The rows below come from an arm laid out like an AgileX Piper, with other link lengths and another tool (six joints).
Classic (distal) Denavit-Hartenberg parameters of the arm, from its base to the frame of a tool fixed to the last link. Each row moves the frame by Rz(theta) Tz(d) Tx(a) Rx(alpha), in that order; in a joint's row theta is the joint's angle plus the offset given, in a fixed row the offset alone. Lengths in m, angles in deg.
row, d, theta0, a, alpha
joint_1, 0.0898, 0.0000, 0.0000, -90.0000
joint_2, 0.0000, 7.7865, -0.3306, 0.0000
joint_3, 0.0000, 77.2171, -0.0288, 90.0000
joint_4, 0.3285, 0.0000, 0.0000, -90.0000
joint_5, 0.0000, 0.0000, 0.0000, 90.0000
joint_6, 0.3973, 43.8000, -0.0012, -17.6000
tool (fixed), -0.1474, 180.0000, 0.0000, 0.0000
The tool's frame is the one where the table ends.
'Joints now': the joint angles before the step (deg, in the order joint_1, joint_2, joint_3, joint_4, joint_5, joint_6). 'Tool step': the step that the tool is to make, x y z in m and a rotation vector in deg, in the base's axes. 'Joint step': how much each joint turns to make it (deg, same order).
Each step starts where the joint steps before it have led.
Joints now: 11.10 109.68 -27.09 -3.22 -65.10 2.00
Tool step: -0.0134 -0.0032 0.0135 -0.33 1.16 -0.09
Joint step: -0.01 -5.38 2.39 0.00 4.20 0.13
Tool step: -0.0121 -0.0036 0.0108 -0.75 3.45 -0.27
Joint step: 0.01 -6.75 0.99 0.00 9.29 0.44
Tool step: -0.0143 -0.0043 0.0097 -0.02 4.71 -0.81
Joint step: 0.01 -7.24 0.11 0.03 11.72 1.56
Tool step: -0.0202 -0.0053 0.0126 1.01 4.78 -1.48
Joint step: -0.01 -7.99 0.08 -0.02 12.34 2.74
